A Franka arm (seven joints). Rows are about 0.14 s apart.
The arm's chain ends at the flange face. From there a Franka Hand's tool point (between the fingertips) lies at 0.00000 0.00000 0.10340 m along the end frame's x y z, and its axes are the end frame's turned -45 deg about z.
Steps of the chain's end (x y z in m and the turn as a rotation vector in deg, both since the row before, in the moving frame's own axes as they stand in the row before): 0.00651, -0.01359, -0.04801, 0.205, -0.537, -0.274; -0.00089, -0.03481, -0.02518, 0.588, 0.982, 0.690; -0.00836, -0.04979, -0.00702, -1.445, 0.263, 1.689
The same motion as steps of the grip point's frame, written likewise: 0.01379, -0.00595, -0.04802, 0.525, -0.235, -0.274; 0.02599, -0.02473, -0.02520, -0.279, 1.110, 0.690; 0.02776, -0.03896, -0.00705, -1.208, -0.836, 1.689
